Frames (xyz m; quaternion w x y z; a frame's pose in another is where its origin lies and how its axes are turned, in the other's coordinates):
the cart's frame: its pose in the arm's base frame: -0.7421 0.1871 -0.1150 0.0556 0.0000 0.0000 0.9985
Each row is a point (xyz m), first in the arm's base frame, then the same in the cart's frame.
Working: the arm's base frame: its pose in the cart's frame: -0.7583 0.1036 0.1150 0.0556 0.0000 0.0000 -0.9985

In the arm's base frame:
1: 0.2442 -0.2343 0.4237
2: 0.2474 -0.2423 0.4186
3: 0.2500 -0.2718 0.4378
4: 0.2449 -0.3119 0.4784
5: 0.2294 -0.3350 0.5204
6: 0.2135 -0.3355 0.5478
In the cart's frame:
1: -1.0270 0.3093 0.5387
2: -1.0311 0.3169 0.5336
3: -1.0369 0.3459 0.5528
4: -1.0363 0.3863 0.5934
5: -1.0235 0.4110 0.6354
6: -1.0077 0.4133 0.6628

